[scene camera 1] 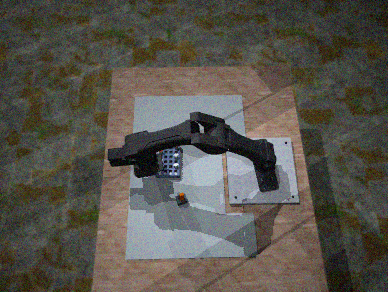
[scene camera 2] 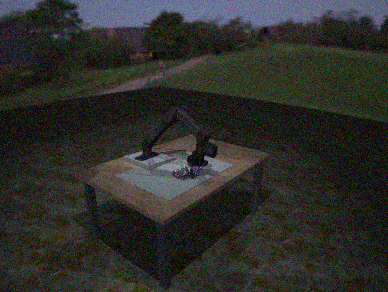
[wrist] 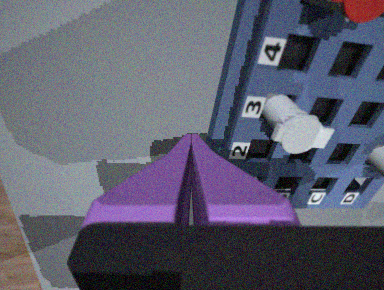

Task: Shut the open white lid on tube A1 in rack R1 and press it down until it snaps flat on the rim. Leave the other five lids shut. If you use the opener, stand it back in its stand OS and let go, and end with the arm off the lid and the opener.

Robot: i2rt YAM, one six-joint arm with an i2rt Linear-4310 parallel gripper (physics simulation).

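Where they show: gripper, between the fingertips: [scene camera 1: 154, 173] [scene camera 2: 195, 174] [wrist: 191, 144]; arm's base, origin of its link: [scene camera 1: 263, 164] [scene camera 2: 147, 156].
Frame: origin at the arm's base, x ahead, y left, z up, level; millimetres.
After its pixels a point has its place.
Note:
The blue rack R1 [scene camera 1: 172, 176] {x 343, y -13, z -13 mm} [wrist: 289, 85] {x 377, y -79, z 10 mm} fills the right side of the wrist view. My gripper [wrist: 191, 144] {x 406, y -38, z -17 mm} [scene camera 2: 196, 170] {x 406, y -38, z -17 mm} is shut, its purple fingertips together with nothing seen between them. In the wrist view the tips appear just off the rack's numbered edge, near label 2; their height is unclear. Tube A1 and its white lid do not show; the right finger covers the corner by label 1. The tube at A3 has its white lid [wrist: 299, 134] {x 380, y -71, z 28 mm} shut. The orange opener [scene camera 1: 182, 196] {x 319, y 86, z 50 mm} stands in its dark stand OS [scene camera 1: 182, 201] {x 323, y 88, z 21 mm}, apart from the gripper.
A red lid [wrist: 364, 7] {x 374, y -105, z 28 mm} shows at the wrist view's top right, and part of another white tube [wrist: 378, 158] {x 330, y -44, z 14 mm} at its right edge. The arm passes over part of the rack in scene camera 1. The grey mat [scene camera 1: 150, 245] {x 451, y 220, z -20 mm} lies on the wooden table [scene camera 1: 112, 272] {x 586, y 285, z -24 mm}.

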